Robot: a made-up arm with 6 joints.
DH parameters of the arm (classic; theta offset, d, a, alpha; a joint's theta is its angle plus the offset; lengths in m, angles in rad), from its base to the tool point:
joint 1: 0 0.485 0.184 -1.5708
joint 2: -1.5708 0 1.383 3.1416
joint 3: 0 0 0.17 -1.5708
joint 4: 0 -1.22 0 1.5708
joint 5: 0 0 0 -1.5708
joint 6: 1.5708 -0.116 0 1.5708
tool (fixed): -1.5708 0 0 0
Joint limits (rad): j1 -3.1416..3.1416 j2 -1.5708..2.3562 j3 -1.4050..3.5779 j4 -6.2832..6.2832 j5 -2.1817..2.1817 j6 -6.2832..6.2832
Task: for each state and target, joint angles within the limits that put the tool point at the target. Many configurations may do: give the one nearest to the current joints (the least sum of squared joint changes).
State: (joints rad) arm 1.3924 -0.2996 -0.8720 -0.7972 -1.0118 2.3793
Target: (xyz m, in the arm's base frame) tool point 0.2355 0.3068 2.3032
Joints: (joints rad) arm 0.7628 -0.6776 -0.1491 -0.7182 -0.8845 2.3793
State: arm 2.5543 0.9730 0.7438 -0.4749 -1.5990 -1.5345
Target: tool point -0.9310 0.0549 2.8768
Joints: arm 3.0199 0.0588 0.9893 -0.5312 -1.6703 -1.5345
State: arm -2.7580 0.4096 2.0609 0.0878 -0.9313 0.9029
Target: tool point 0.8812 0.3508 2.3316
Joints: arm -2.7717 0.0517 2.7649 0.0907 -0.9403 0.9029
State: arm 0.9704 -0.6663 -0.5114 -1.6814 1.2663 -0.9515
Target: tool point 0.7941 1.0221 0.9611
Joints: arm 0.9931 0.1445 -0.7565 -1.6932 1.1952 -0.9515
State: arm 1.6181 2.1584 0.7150 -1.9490 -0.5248 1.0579
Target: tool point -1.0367 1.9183 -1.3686
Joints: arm 2.0526 2.2750 1.3441 -2.0043 -0.2866 1.0579
